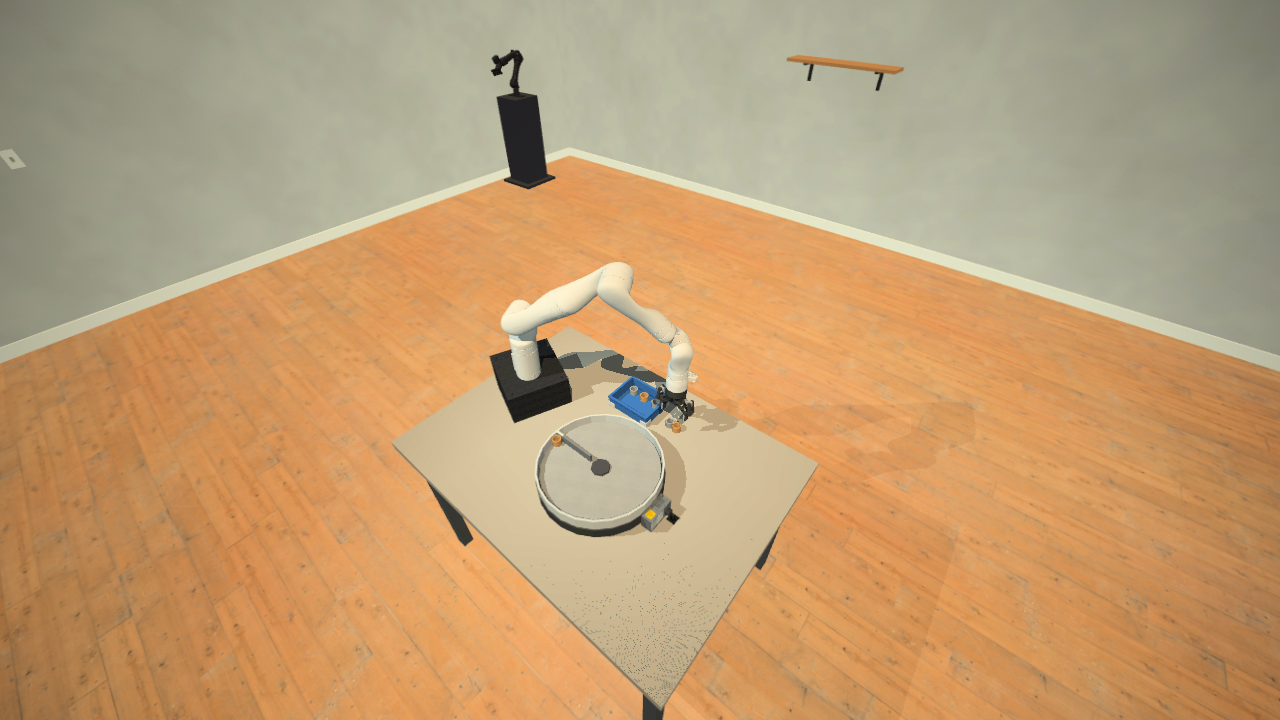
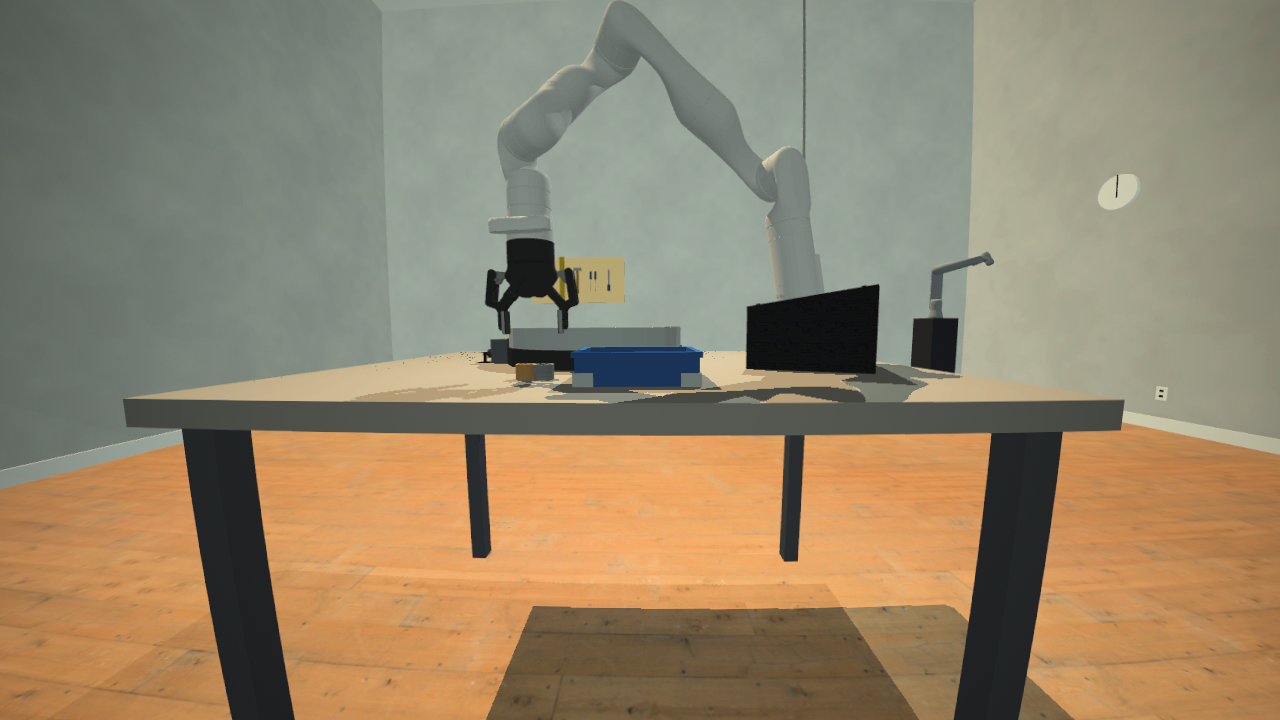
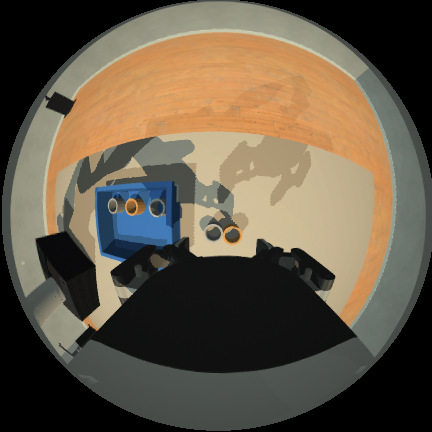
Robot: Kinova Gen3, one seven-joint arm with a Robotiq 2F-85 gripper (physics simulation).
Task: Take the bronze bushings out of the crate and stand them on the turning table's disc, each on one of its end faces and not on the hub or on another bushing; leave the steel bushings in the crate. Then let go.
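Where they show: gripper, fingertip midpoint: (image 1: 673, 414) (image 2: 533, 333) (image 3: 222, 245); arm's base, origin of the base link: (image 1: 528, 371) (image 2: 798, 301) (image 3: 57, 288).
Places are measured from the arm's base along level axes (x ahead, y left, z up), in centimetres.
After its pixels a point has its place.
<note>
My gripper (image 1: 676, 413) @(x 52.9, y 21.1, z -6.6 cm) (image 2: 533, 324) @(x 52.9, y 21.1, z -6.6 cm) (image 3: 222, 245) @(x 52.9, y 21.1, z -6.6 cm) is open and empty, above the table beside the crate. Below it, a bronze bushing (image 1: 676, 428) @(x 55.2, y 19.9, z -11.7 cm) (image 2: 524, 372) @(x 54.1, y 22.7, z -12.8 cm) (image 3: 240, 235) @(x 55.8, y 21.1, z -11.6 cm) and a steel bushing (image 1: 668, 423) @(x 51.5, y 20.0, z -11.6 cm) (image 2: 545, 371) @(x 50.7, y 22.9, z -12.6 cm) (image 3: 207, 233) @(x 50.1, y 20.8, z -13.6 cm) stand side by side on the table, close together. The blue crate (image 1: 617, 402) @(x 31.1, y 15.0, z -9.5 cm) (image 2: 635, 368) @(x 36.0, y 29.4, z -11.5 cm) (image 3: 176, 220) @(x 44.7, y 23.2, z -12.4 cm) holds a bronze bushing (image 1: 644, 396) @(x 35.2, y 26.6, z -13.1 cm) (image 3: 141, 206) @(x 37.4, y 25.6, z -12.4 cm) between two steel ones. Another bronze bushing (image 1: 556, 440) stands on the turning table's disc (image 1: 617, 492) @(x 56.7, y -15.3, z -8.8 cm), near its rim, away from the hub (image 1: 600, 467) @(x 46.5, y -11.9, z -8.0 cm).
A grey bar (image 1: 575, 446) @(x 35.3, y -11.8, z -6.0 cm) runs from the hub toward the disc's edge, its outer end by the bronze bushing. A raised rim (image 1: 663, 474) @(x 65.3, y -2.6, z -5.8 cm) rings the disc. A grey box with a yellow top (image 1: 650, 514) @(x 69.7, y -15.2, z -8.3 cm) adjoins it. The arm's black base block (image 1: 540, 398) @(x 9.0, y -3.5, z -6.3 cm) (image 2: 810, 335) @(x 2.8, y 12.2, z -7.2 cm) stands beyond the crate.
</note>
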